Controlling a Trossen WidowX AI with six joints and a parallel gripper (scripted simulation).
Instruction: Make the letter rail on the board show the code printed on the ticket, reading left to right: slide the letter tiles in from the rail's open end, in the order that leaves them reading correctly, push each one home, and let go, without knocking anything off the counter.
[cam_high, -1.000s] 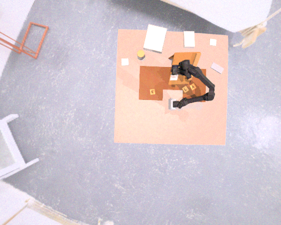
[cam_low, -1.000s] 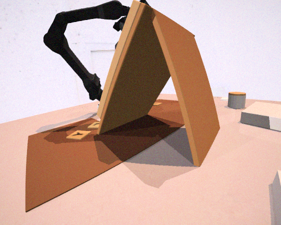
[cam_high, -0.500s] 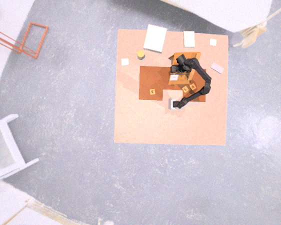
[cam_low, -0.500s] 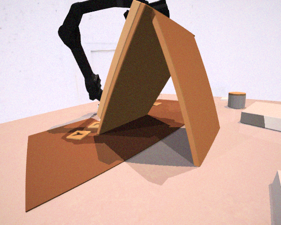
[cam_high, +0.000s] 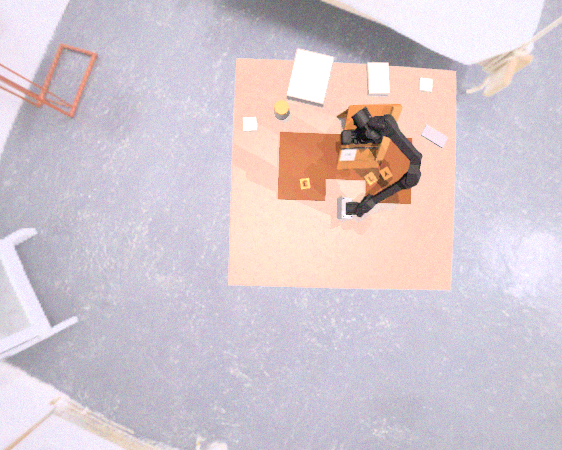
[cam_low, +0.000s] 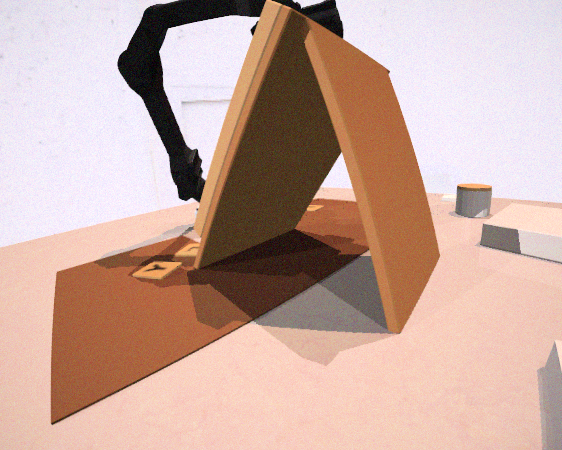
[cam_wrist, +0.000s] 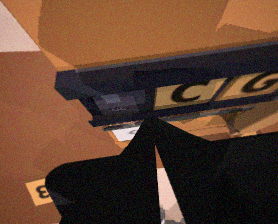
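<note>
The white ticket is 10 cm below my gripper tip and 4 cm behind it. From my gripper tip the other things lie so: large white box 41 cm ahead, 21 cm to the left, 16 cm below; brown mat 18 cm below, 13 cm behind, 1 cm to the right; capped canister 37 cm to the left, 21 cm ahead, 15 cm below.
</note>
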